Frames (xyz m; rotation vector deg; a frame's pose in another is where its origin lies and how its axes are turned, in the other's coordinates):
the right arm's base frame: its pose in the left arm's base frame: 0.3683 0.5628 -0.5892 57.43 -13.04 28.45
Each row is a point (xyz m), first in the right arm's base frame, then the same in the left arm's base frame.
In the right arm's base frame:
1: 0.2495 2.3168 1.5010
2: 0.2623 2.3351 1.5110
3: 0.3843 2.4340 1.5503
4: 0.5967 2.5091 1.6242
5: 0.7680 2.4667 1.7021
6: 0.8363 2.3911 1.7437
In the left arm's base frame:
1: -0.5061 0.3796 2.0347
2: -0.5037 0.3829 2.0588
3: -0.4456 0.4288 2.2028
4: -0.2959 0.4614 2.3837
5: -0.1231 0.4269 2.4623
6: -0.0246 0.3783 2.4553

